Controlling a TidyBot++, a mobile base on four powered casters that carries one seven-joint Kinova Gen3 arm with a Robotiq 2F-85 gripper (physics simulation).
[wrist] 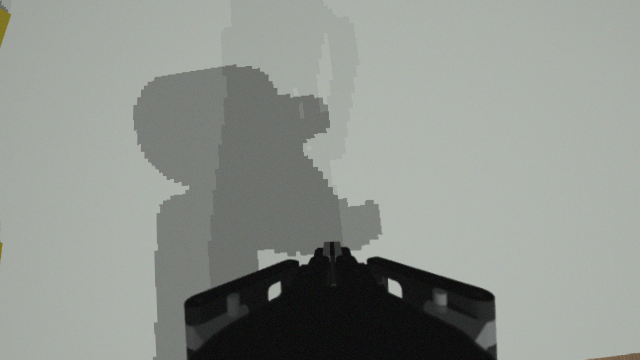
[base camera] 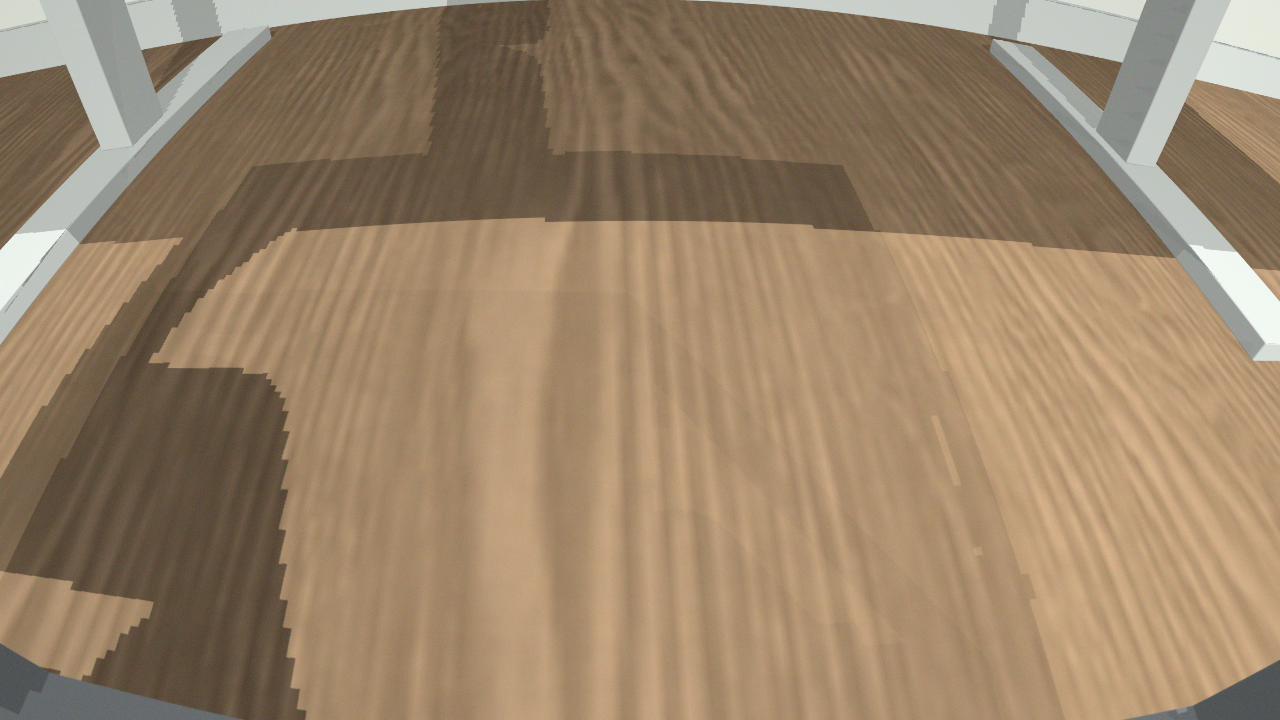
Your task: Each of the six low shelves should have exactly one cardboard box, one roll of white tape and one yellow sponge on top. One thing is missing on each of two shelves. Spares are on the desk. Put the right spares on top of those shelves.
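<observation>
My gripper [wrist: 332, 253] is shut at the bottom middle of the wrist view, its fingertips together with no object visible between them. It is over the pale grey desk top [wrist: 500, 150], and its height above it is hard to judge. A small piece of a yellow sponge [wrist: 3, 27] shows at the upper left edge of the wrist view. Another yellow sliver [wrist: 0, 253] shows lower on that edge, too small to identify. No white tape roll or cardboard box shows in either view. The part of the desk behind the gripper body is hidden.
In the base view, white leg posts [base camera: 111, 80] [base camera: 1163, 89] rise from foot bars [base camera: 98, 183] [base camera: 1163, 210] on both sides of the wooden floor [base camera: 716, 402]. The arm's dark shadow falls across the desk top. Wooden floor [wrist: 625, 357] shows at the wrist view's lower right corner.
</observation>
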